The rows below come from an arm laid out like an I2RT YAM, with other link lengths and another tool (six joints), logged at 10 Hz.
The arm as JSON. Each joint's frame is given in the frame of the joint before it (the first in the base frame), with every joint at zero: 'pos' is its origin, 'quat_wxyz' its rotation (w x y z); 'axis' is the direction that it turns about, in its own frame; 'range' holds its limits. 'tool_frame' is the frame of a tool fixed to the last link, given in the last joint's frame.
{
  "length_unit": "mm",
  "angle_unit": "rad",
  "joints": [
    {
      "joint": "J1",
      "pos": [
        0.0,
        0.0,
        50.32
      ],
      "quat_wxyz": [
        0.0,
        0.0,
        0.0,
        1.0
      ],
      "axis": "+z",
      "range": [
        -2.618,
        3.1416
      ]
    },
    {
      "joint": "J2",
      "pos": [
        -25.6,
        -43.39,
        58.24
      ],
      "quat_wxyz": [
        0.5,
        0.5,
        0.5,
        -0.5
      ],
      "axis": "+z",
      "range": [
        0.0,
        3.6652
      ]
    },
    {
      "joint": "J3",
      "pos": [
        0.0,
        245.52,
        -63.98
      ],
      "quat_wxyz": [
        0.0,
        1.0,
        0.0,
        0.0
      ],
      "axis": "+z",
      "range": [
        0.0,
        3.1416
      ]
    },
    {
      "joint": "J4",
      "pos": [
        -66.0,
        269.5,
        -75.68
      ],
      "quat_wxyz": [
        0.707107,
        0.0,
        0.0,
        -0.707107
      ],
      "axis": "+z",
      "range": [
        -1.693,
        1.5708
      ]
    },
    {
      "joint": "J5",
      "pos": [
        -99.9,
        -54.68,
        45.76
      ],
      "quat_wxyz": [
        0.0,
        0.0,
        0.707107,
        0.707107
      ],
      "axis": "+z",
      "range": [
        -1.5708,
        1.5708
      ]
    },
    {
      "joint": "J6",
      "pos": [
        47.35,
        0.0,
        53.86
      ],
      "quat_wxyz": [
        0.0,
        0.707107,
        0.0,
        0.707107
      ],
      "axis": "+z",
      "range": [
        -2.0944,
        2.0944
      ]
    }
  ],
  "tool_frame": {
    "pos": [
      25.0,
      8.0,
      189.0
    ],
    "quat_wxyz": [
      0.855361,
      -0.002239,
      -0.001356,
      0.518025
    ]
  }
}
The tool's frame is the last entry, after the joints.
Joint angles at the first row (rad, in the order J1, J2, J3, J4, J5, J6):
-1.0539, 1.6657, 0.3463, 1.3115, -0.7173, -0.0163
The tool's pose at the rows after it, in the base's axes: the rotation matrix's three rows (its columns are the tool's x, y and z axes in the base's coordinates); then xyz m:
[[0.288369, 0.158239, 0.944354], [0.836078, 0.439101, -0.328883], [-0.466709, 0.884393, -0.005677]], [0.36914, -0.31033, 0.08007]
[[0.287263, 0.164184, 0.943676], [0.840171, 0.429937, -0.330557], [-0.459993, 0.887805, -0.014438]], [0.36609, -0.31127, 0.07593]
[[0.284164, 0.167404, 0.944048], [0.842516, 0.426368, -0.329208], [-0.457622, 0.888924, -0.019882]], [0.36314, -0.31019, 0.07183]
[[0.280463, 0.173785, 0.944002], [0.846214, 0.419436, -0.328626], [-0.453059, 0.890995, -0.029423]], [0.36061, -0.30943, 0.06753]
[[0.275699, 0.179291, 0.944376], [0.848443, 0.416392, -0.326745], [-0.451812, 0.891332, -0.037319]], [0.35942, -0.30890, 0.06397]
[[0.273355, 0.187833, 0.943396], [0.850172, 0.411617, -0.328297], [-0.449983, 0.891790, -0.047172]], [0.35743, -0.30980, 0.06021]
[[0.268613, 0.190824, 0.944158], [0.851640, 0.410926, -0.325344], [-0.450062, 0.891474, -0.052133]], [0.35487, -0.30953, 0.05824]
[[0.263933, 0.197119, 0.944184], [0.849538, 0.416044, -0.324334], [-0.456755, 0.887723, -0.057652]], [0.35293, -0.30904, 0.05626]
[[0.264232, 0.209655, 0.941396], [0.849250, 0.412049, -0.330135], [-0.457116, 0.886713, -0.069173]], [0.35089, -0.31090, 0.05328]
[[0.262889, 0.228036, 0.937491], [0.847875, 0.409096, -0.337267], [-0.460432, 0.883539, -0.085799]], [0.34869, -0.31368, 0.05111]
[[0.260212, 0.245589, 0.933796], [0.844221, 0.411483, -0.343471], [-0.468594, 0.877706, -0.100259]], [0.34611, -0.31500, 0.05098]
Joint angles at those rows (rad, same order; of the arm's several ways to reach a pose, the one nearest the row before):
-1.0637, 1.6658, 0.3444, 1.3077, -0.7261, -0.0130
-1.0738, 1.6695, 0.3415, 1.3023, -0.7343, -0.0136
-1.0819, 1.6764, 0.3335, 1.3096, -0.7437, -0.0163
-1.0887, 1.6766, 0.3275, 1.3024, -0.7508, -0.0206
-1.0922, 1.6791, 0.3257, 1.2957, -0.7559, -0.0272
-1.0983, 1.6793, 0.3253, 1.2825, -0.7598, -0.0351
-1.1075, 1.6769, 0.3221, 1.2755, -0.7718, -0.0413
-1.1126, 1.6718, 0.3175, 1.2668, -0.7774, -0.0551
-1.1173, 1.6631, 0.3178, 1.2418, -0.7749, -0.0670
-1.1220, 1.6386, 0.3210, 1.1913, -0.7702, -0.0871
-1.1259, 1.6011, 0.3191, 1.1361, -0.7656, -0.1105

